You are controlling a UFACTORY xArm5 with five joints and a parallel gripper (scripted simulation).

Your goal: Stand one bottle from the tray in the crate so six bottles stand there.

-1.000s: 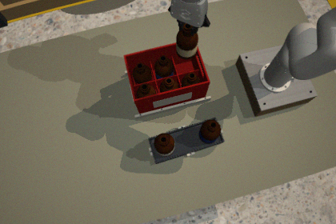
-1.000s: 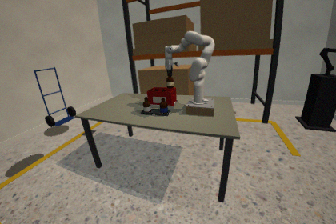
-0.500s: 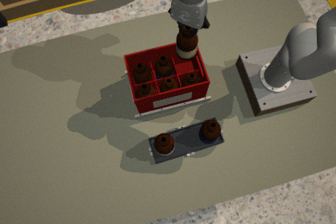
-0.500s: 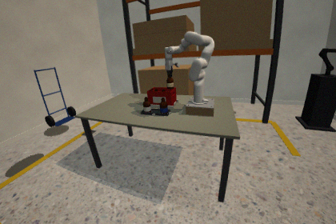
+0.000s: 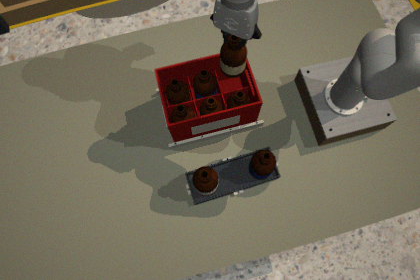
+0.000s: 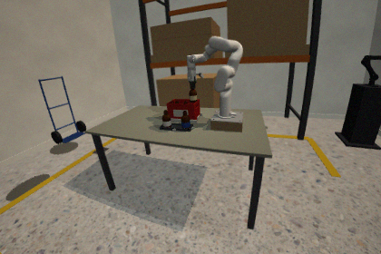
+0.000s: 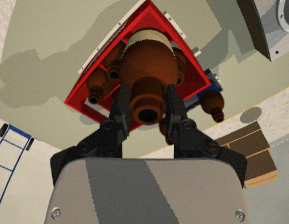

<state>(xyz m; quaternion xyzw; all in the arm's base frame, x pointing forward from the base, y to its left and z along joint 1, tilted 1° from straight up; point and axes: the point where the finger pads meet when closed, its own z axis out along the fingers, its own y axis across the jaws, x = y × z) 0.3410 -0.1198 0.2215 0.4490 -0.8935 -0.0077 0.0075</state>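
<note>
Now: hand 8 cm short of the crate, 5 cm to the right of it and 23 cm above it. Also, from my hand: dark tray (5 cm ahead, 29 cm to the left, 30 cm below).
</note>
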